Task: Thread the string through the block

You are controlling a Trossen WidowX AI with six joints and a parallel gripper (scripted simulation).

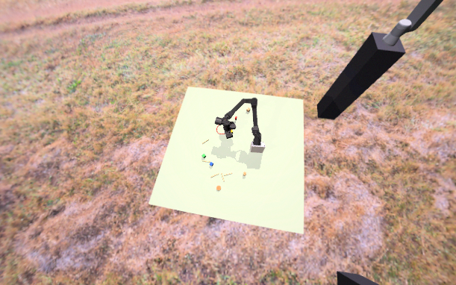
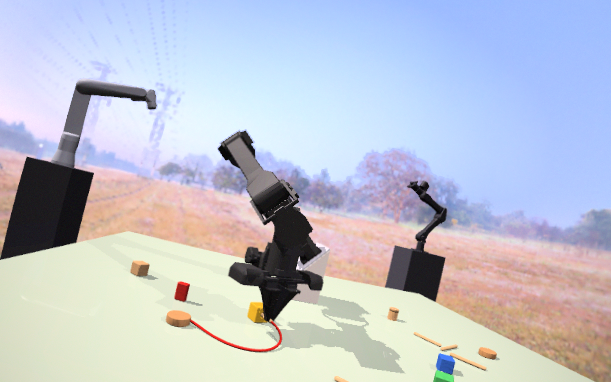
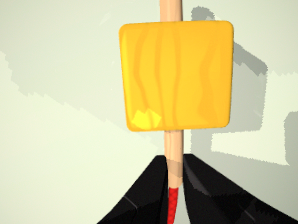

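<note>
Now: the thin wooden stick 10 mm to the right of my gripper tip and 10 mm behind it. From my gripper tip the other things lie so: red block (180 mm to the right, 60 mm behind); yellow block (30 mm behind, 20 mm to the right); green cube (270 mm to the left, 180 mm ahead).
</note>
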